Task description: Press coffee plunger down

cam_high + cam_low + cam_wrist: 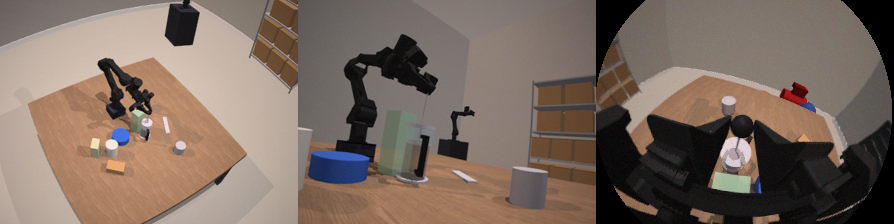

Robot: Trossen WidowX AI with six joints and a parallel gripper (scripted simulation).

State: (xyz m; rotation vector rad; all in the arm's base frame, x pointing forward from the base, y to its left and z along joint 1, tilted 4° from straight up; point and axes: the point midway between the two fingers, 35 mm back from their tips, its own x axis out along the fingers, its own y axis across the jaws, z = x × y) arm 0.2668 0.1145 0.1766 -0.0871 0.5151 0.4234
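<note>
Now: the coffee press 120 mm below my gripper tip and 10 mm to the right of it. The rest, counted from my gripper tip: pale green block 150 mm below, 80 mm behind, 40 mm to the right; orange block 290 mm to the right, 220 mm below, 190 mm ahead; blue disc 220 mm below, 180 mm to the right, 30 mm behind.
</note>
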